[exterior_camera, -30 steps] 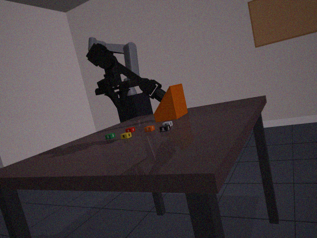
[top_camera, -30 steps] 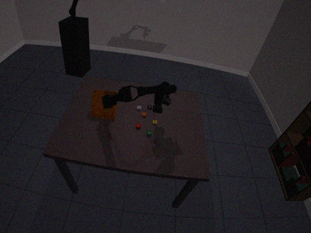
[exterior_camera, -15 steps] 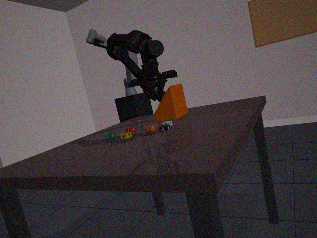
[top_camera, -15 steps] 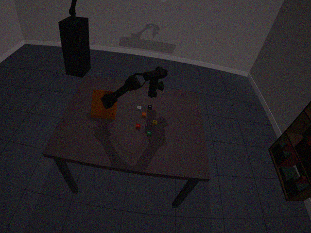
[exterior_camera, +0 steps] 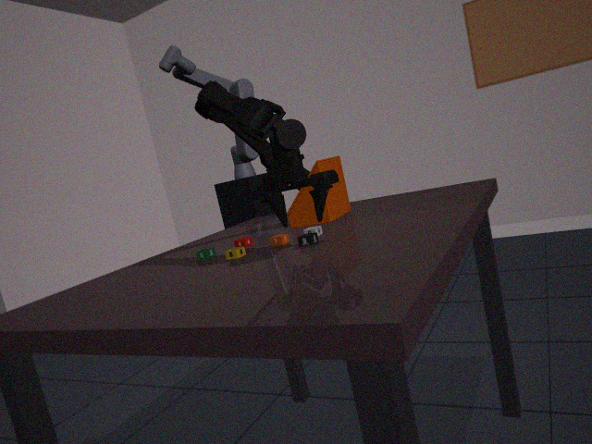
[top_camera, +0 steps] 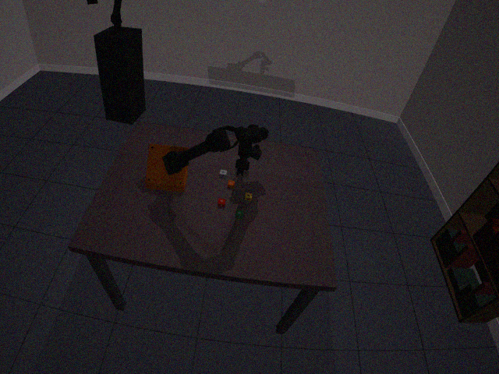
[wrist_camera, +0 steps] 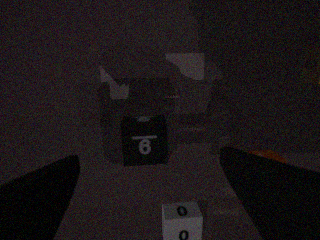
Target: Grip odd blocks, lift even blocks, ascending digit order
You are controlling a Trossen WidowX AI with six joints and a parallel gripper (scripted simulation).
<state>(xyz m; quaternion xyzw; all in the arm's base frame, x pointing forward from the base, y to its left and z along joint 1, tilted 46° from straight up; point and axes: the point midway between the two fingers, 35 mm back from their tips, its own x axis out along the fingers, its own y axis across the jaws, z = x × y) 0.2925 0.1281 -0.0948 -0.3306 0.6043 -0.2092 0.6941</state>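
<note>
My gripper tip is now 3 cm above the dark block. From my gripper tip the other things lie so: yellow block (7 cm ahead, 15 cm to the right, 3 cm below); orange block (3 cm behind, 9 cm to the right, 3 cm below); white block (8 cm behind, 4 cm to the right, 3 cm below).
</note>
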